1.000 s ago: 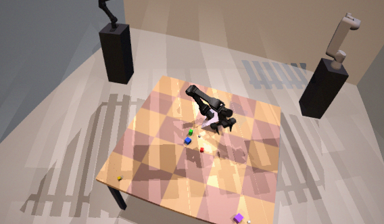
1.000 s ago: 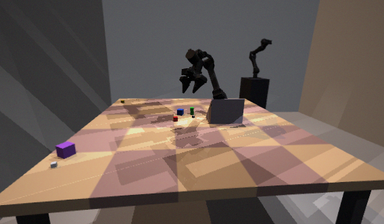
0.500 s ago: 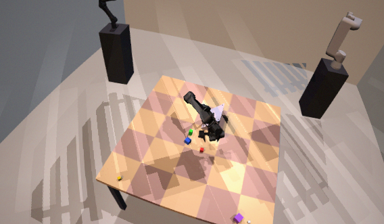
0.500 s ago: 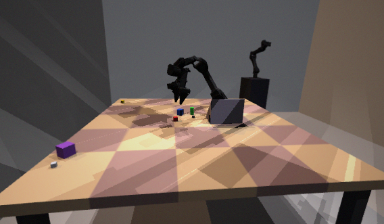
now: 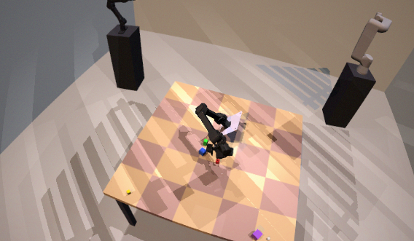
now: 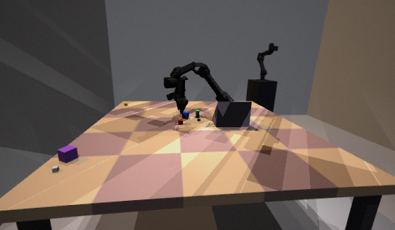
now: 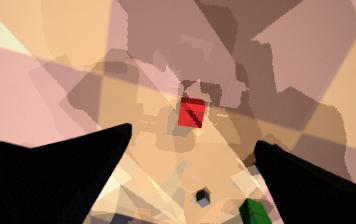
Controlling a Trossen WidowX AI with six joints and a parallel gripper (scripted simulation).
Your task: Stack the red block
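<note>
Right now the red block is 70 mm below my gripper tip. From my gripper tip the other things lie so: purple block (500 mm ahead, 320 mm to the left, 60 mm below); then blue block (120 mm to the right, 60 mm below, 60 mm behind); then dark cube (140 mm behind, 70 mm below, 40 mm to the right).
</note>
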